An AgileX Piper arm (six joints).
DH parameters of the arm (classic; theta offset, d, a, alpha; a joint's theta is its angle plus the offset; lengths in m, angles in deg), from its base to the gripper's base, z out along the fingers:
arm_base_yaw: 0 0.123 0 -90
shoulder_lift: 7.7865 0 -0.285 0
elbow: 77.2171 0 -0.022 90
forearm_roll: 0 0.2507 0 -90
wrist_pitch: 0 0 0 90
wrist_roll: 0 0.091 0 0
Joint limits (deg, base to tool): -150..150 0..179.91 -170..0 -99.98..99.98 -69.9..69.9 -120..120
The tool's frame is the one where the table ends.
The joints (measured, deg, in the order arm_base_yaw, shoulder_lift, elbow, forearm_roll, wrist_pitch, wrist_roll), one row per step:
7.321, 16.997, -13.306, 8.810, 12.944, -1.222
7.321, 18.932, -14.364, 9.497, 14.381, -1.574
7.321, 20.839, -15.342, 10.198, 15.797, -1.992
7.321, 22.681, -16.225, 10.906, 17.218, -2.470
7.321, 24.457, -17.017, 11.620, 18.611, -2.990
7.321, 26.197, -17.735, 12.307, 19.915, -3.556
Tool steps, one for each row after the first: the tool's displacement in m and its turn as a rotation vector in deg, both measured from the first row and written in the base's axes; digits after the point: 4 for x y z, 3 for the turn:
0.0037, 0.0011, 0.0013, 0.047, 2.307, 0.316
0.0073, 0.0022, 0.0021, 0.047, 4.632, 0.664
0.0109, 0.0034, 0.0024, 0.002, 6.977, 1.051
0.0143, 0.0046, 0.0022, -0.066, 9.308, 1.468
0.0177, 0.0058, 0.0016, -0.186, 11.572, 1.905

